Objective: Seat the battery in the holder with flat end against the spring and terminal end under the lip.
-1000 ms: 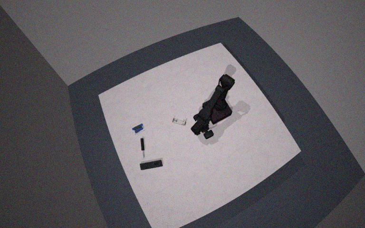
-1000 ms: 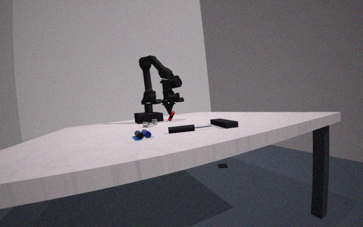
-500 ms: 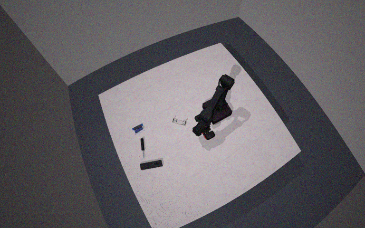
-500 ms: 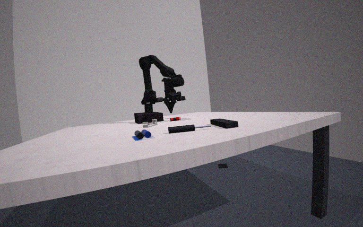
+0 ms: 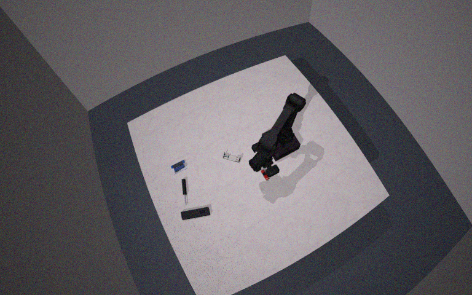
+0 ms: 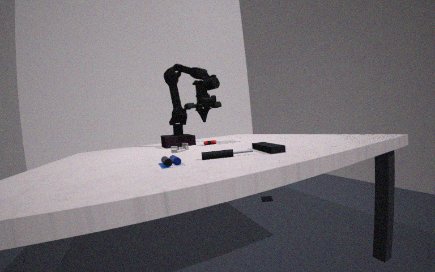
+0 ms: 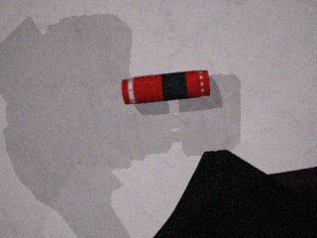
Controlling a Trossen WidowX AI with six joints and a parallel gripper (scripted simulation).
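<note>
Now: gripper tip 2 cm to the right of the battery and 11 cm above it. The rest, counted from my gripper tip: black-handled screwdriver 45 cm ahead, 11 cm to the right, 11 cm below; flat black box 45 cm ahead, 2 cm to the left, 10 cm below.
</note>
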